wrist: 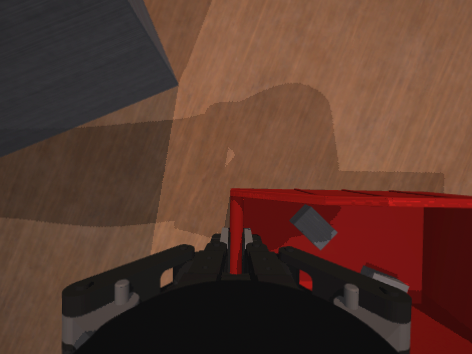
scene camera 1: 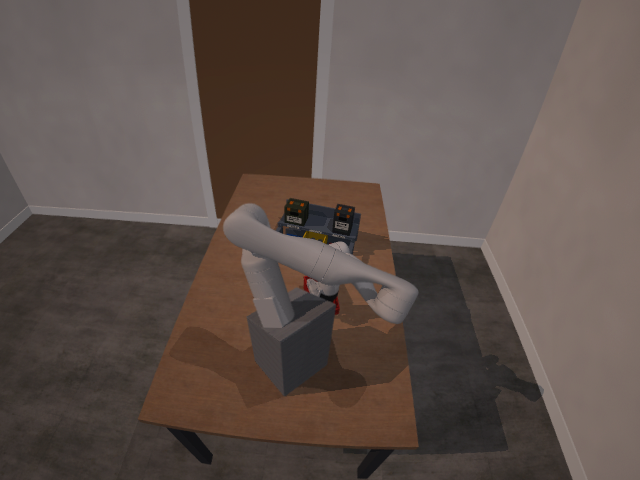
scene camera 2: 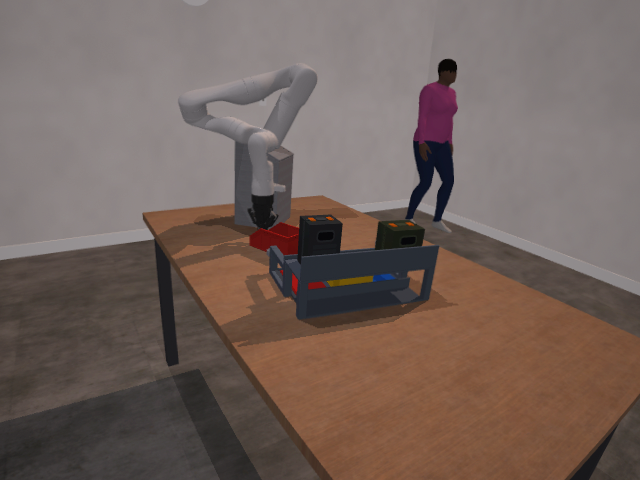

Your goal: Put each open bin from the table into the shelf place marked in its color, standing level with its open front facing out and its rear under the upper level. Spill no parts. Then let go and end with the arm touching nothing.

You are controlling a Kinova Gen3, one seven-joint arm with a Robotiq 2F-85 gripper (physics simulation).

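Places are measured from the arm's base along level axes (x ahead, y left, z up), in metres.
Pixels of known places: gripper, fingertip midpoint: (wrist: pixel 236 239); arm's base, link origin: (scene camera 1: pixel 279 317).
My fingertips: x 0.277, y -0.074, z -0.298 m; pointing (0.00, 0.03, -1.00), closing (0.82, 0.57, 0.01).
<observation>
For each thing: its top centre in the pictures, then the offset to it from my fingertips. "spot": a spot on its surface instead.
- red open bin, surface spot: (wrist: pixel 380 235) spot: dx +0.102, dy +0.073, dz -0.013 m
- block, top centre: (wrist: pixel 316 228) dx +0.046, dy +0.045, dz +0.002 m
- piece, top centre: (wrist: pixel 387 291) dx +0.122, dy +0.037, dz +0.002 m
- grey-blue shelf, surface spot: (scene camera 2: pixel 367 262) spot: dx +0.515, dy +0.146, dz +0.117 m
- yellow bin, surface spot: (scene camera 1: pixel 315 237) spot: dx +0.431, dy +0.175, dz +0.007 m
- black case, top centre: (scene camera 2: pixel 321 218) (scene camera 1: pixel 344 209) dx +0.441, dy +0.047, dz +0.207 m
- dark green case, top centre: (scene camera 2: pixel 401 224) (scene camera 1: pixel 296 203) dx +0.435, dy +0.278, dz +0.182 m
The red open bin (scene camera 1: pixel 337 305) (scene camera 2: pixel 273 241) (wrist: pixel 380 235) stands on the table beside the arm's base. In the wrist view two grey parts lie in it, a block (wrist: pixel 314 227) and another piece (wrist: pixel 385 278). My gripper (scene camera 2: pixel 264 227) (wrist: pixel 236 239) is shut on the bin's end wall, one finger on each side of it. The grey-blue shelf (scene camera 2: pixel 367 262) (scene camera 1: pixel 321 227) stands farther along the table. A yellow bin (scene camera 1: pixel 315 237) shows at the shelf's lower level, and yellow, red and blue surfaces show there through its back. Much of the red bin is hidden by the arm in scene camera 1.
A black case (scene camera 1: pixel 343 219) (scene camera 2: pixel 320 237) and a dark green case (scene camera 1: pixel 296 211) (scene camera 2: pixel 399 235) stand on the shelf's upper level. The grey pedestal (scene camera 1: pixel 294 351) (scene camera 2: pixel 248 180) (wrist: pixel 75 65) of the arm is close to the red bin. A person (scene camera 2: pixel 436 113) stands beyond the table.
</observation>
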